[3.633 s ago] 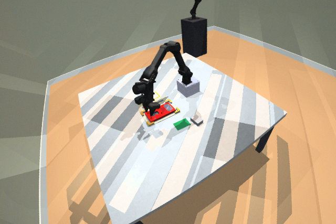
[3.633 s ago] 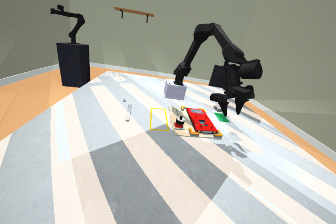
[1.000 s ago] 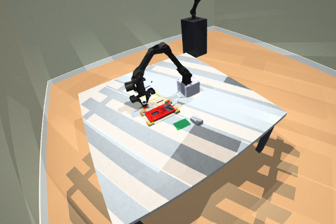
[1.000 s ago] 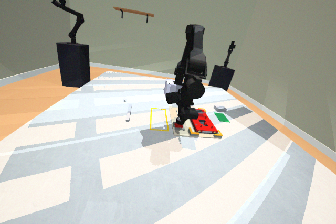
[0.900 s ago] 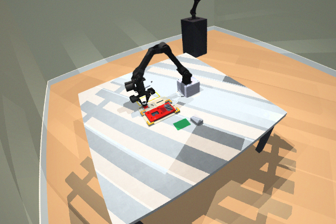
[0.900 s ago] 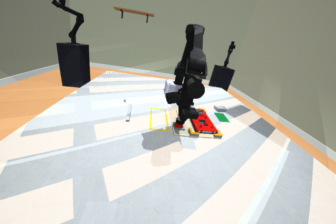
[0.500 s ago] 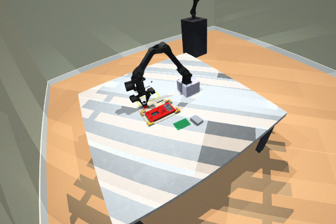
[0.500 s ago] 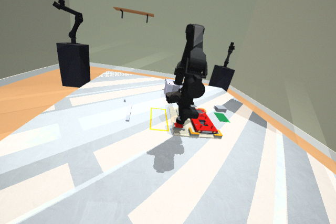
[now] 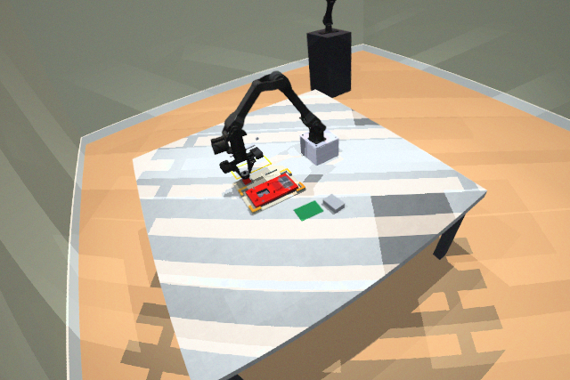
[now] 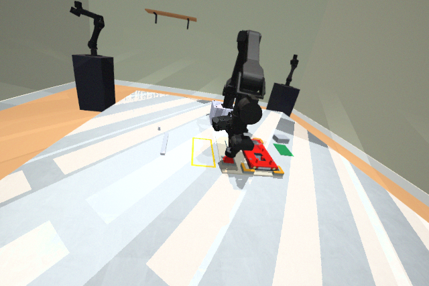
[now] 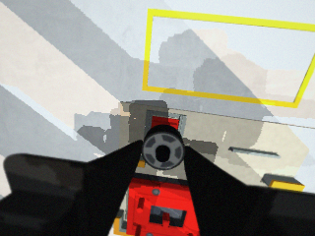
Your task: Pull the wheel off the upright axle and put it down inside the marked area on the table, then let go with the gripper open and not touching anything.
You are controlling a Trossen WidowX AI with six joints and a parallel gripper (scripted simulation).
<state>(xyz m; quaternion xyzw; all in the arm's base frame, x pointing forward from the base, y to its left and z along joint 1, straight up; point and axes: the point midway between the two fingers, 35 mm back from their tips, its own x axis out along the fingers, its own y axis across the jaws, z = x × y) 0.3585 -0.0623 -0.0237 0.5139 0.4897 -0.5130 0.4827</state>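
The wheel is right at my gripper tip. Also, from my gripper tip: upright axle (1 cm below); thin grey bar (24 cm to the right, 10 cm behind, 4 cm below); green patch (31 cm to the left, 11 cm behind, 4 cm below).
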